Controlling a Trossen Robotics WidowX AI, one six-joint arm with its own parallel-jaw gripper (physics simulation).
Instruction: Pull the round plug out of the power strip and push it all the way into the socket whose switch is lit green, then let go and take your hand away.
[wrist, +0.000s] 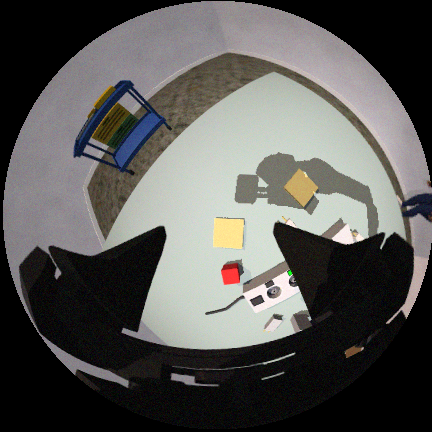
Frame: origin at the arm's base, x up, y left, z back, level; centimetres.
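Where they show: gripper, fingertip midpoint: (220, 229).
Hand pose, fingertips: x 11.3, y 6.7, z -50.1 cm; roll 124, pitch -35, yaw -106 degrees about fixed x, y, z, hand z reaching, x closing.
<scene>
Things, the pixels of their centre, and the offset from my fingertips. "spot": a spot on its surface instead.
- white power strip, surface spot: (264, 299) spot: dx -18.4, dy +5.8, dz +20.4 cm
- round socket, surface spot: (274, 291) spot: dx -20.3, dy +2.9, dz +21.2 cm
- green-lit switch, surface spot: (290, 273) spot: dx -18.2, dy -3.1, dz +18.1 cm
- red cube, body centre: (230, 273) dx -21.5, dy +9.2, dz +10.1 cm
- yellow square block, body centre: (227, 232) dx -23.0, dy +3.5, dz +1.1 cm
- tan block, body centre: (300, 187) dx -22.9, dy -19.9, dz +4.0 cm
- small white piece, body centre: (271, 324) dx -22.4, dy +10.7, dz +34.3 cm
- grey block, body centre: (301, 323) dx -19.6, dy +2.5, dz +38.8 cm
A white power strip (264, 299) lies at the lower right of the wrist view, slanting up to the right, with a black cable at its left end. My right finger hides its middle. A round socket (274, 291) near its left end shows dark and unfilled. A green-lit switch (290, 273) sits above another round socket (294, 281), which is partly behind my finger. The strip's far right part shows beyond the finger. A round plug in the strip cannot be made out. My gripper (220, 229) is open and empty, above the table and to the left of most of the strip.
A red cube (230, 274) and a yellow square block (228, 233) lie left of the strip. A tan block (301, 187) lies farther back, in the arm's shadow. A small white piece (273, 323) and a grey block (301, 321) lie on the strip's near side. A blue cart (139, 137) stands beyond the table.
</scene>
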